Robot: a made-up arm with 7 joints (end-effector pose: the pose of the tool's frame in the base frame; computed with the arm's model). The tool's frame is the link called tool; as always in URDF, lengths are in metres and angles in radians.
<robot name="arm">
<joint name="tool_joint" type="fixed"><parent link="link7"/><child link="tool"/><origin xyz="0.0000 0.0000 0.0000" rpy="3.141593 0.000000 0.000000"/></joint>
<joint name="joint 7" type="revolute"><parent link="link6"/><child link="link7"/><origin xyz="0.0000 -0.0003 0.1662"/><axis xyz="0 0 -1"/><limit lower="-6.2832" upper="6.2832"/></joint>
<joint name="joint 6" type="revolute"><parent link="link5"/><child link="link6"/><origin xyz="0.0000 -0.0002 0.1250"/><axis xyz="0 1 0"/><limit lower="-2.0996" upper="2.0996"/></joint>
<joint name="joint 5" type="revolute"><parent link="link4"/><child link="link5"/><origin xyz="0.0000 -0.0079 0.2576"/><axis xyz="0 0 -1"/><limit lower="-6.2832" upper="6.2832"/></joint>
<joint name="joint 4" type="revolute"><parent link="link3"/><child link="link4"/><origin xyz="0.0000 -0.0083 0.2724"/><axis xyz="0 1 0"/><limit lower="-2.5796" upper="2.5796"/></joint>
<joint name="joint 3" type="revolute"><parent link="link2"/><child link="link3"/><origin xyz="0.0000 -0.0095 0.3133"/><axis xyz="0 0 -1"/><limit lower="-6.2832" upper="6.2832"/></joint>
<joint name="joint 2" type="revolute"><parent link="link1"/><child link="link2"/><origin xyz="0.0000 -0.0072 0.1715"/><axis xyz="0 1 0"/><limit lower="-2.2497" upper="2.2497"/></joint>
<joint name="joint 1" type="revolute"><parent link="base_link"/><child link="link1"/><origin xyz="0.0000 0.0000 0.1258"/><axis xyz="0 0 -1"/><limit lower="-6.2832" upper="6.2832"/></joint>
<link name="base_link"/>
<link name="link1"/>
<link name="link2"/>
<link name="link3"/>
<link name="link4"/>
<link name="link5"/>
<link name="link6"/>
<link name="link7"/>
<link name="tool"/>
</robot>
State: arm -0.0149 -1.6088 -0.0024 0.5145 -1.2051 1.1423 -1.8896
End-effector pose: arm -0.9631 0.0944 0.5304 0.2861 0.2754 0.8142 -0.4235
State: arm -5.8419 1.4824 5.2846 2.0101 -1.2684 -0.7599 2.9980
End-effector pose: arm 0.5234 0.0957 -0.0257 0.6858 0.1200 0.0662 -0.7147
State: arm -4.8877 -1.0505 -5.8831 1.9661 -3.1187 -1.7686 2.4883
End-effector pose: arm -0.1592 0.1195 0.6481 0.8894 -0.2544 -0.0462 0.3771
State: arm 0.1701 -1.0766 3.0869 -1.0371 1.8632 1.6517 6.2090
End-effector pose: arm -0.4499 0.2563 0.9370 0.3927 0.5576 0.3625 -0.6352
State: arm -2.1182 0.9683 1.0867 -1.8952 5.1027 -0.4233 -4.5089
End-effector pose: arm -0.4093 -0.0725 0.7680 0.3627 -0.5601 -0.5972 -0.4451
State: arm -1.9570 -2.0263 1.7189 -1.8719 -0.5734 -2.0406 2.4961
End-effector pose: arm -0.1154 -0.3838 0.0798 0.6849 0.5847 0.1664 -0.4016
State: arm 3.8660 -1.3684 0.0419 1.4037 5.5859 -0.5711 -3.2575
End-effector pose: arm 0.5419 -0.3300 0.9361 0.0048 0.9588 0.0312 -0.2824
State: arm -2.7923 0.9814 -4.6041 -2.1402 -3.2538 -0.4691 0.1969
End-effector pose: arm -0.4671 -0.3285 0.4610 0.7602 -0.5537 0.3152 0.1272
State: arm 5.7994 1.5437 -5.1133 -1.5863 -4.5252 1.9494 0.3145
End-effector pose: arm 0.3822 0.4415 0.5918 0.2409 -0.7103 0.5837 0.3110
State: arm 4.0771 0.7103 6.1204 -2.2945 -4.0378 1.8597 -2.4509
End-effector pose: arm 0.1092 0.1639 0.6206 0.9134 0.3755 -0.1570 -0.0045
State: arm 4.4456 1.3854 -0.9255 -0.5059 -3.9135 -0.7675 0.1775
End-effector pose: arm -0.1578 1.0124 0.6456 0.4398 0.8493 0.1533 0.2485
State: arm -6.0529 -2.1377 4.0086 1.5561 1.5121 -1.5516 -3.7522
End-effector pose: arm -0.2628 0.2469 -0.3325 0.2348 0.0140 -0.3975 -0.8869
